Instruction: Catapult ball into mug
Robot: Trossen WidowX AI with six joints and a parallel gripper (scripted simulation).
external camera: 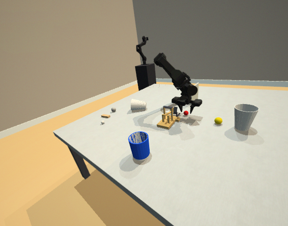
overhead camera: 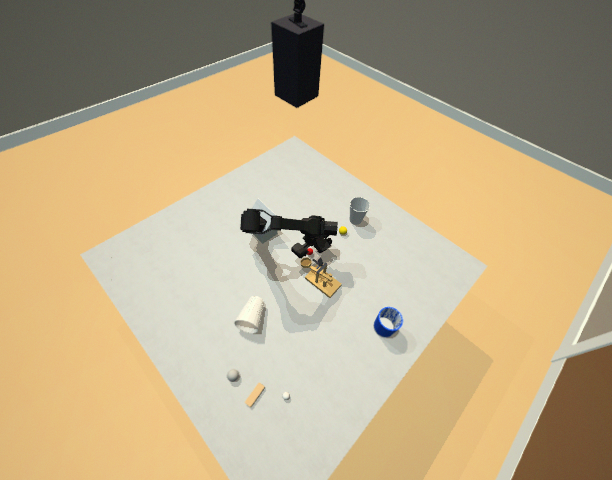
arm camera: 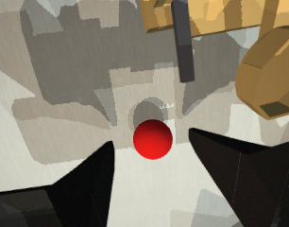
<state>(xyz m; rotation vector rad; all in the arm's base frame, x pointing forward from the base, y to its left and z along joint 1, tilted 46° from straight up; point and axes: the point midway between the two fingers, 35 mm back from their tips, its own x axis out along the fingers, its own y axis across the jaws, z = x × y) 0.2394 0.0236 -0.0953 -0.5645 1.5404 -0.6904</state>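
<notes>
Right now my gripper tip is 10 cm short of the wooden catapult, 5 cm to the left of it and 3 cm below it. The rest, counted from my gripper tip: yellow ball 20 cm to the left, 3 cm ahead; then blue mug 45 cm ahead, 5 cm to the right, 1 cm above; then red ball right at my gripper tip.
</notes>
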